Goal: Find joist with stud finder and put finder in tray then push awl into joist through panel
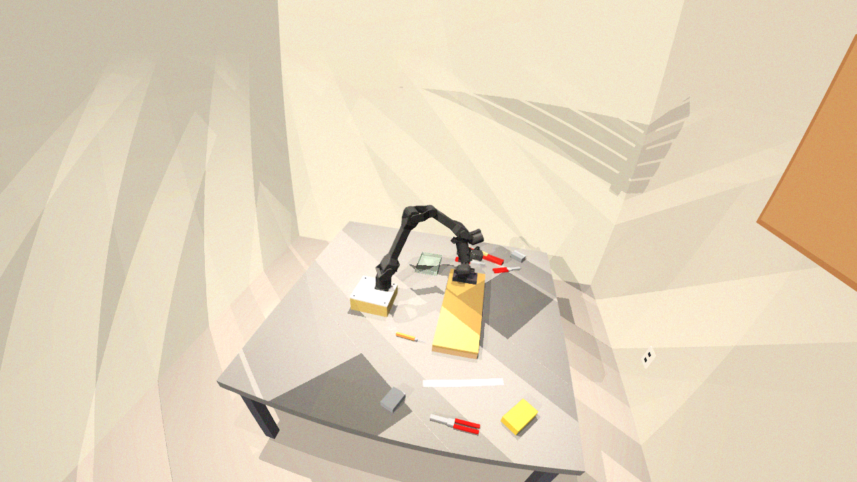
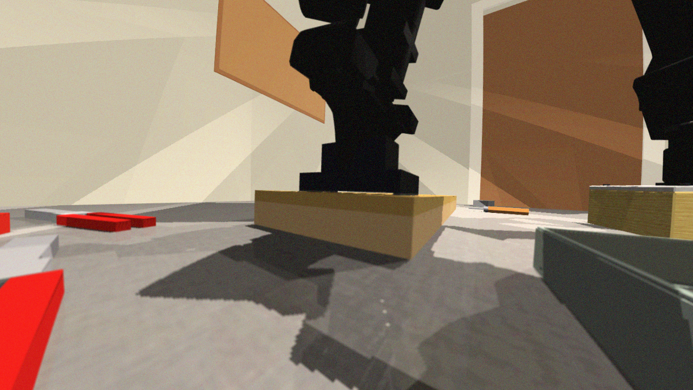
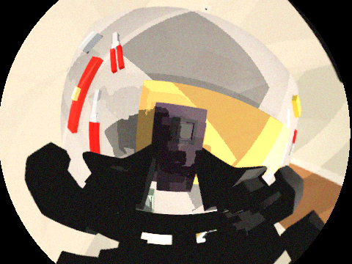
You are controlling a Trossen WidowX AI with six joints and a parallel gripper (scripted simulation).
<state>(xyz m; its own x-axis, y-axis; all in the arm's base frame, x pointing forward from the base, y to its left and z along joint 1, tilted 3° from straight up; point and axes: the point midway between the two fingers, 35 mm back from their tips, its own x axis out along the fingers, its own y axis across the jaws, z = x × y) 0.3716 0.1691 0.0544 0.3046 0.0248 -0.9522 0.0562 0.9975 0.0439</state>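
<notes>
The pale green tray is 20 cm behind my gripper tip, 13 cm to the left of it and 5 cm below it. The rest, counted from my gripper tip: white strip: 58 cm to the right, 6 cm below, 2 cm ahead; stud finder: 2 cm above, 1 cm ahead; awl: 40 cm to the right, 20 cm behind, 6 cm below.
</notes>
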